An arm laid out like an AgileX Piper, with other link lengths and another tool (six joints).
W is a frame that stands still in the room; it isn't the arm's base.
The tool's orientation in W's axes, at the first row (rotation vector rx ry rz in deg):
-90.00 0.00 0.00
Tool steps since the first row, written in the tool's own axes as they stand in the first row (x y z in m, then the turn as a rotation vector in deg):
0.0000 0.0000 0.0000 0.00 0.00 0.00
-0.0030 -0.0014 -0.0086 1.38 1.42 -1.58
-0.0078 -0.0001 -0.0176 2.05 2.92 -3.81
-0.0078 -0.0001 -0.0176 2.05 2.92 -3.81
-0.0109 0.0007 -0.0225 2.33 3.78 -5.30
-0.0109 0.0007 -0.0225 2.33 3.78 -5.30
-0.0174 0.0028 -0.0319 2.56 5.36 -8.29
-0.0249 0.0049 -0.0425 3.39 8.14 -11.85
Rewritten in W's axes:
0.0000 0.0000 0.0000 0.00 0.00 0.00
-0.0030 -0.0086 0.0014 1.38 -1.58 -1.42
-0.0078 -0.0176 0.0001 2.05 -3.81 -2.92
-0.0078 -0.0176 0.0001 2.05 -3.81 -2.92
-0.0109 -0.0225 -0.0007 2.33 -5.30 -3.78
-0.0109 -0.0225 -0.0007 2.33 -5.30 -3.78
-0.0174 -0.0319 -0.0028 2.56 -8.29 -5.36
-0.0249 -0.0425 -0.0049 3.39 -11.85 -8.14

